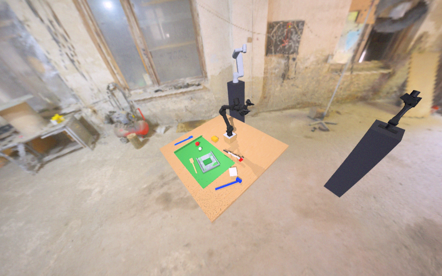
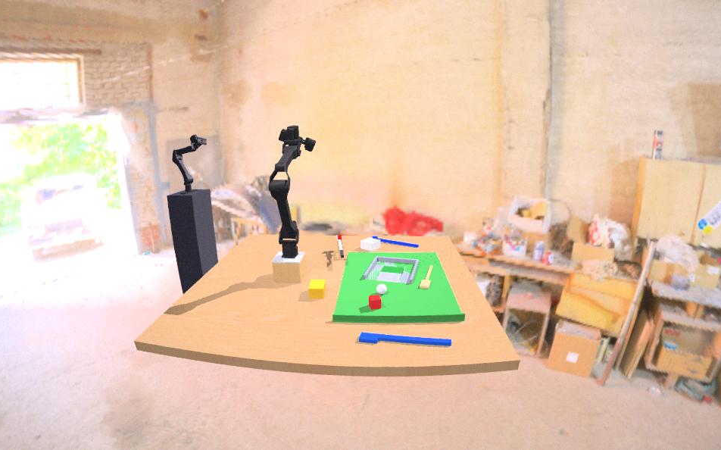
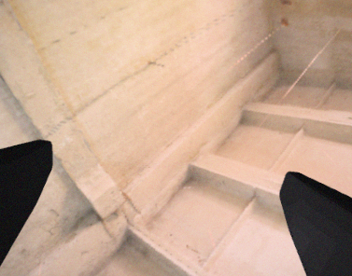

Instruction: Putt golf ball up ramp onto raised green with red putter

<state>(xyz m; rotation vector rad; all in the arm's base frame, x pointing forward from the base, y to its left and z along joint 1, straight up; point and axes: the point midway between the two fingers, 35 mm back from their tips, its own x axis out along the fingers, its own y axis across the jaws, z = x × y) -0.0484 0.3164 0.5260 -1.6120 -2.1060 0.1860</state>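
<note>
Right now my gripper tip is 22 cm short of the red putter, 6 cm to the left of it and 58 cm above it. Also, from my gripper tip: green mat 53 cm ahead, 32 cm to the right, 64 cm below; white block 36 cm ahead, 11 cm to the left, 62 cm below; yellow block 22 cm ahead, 50 cm to the right, 62 cm below.
</note>
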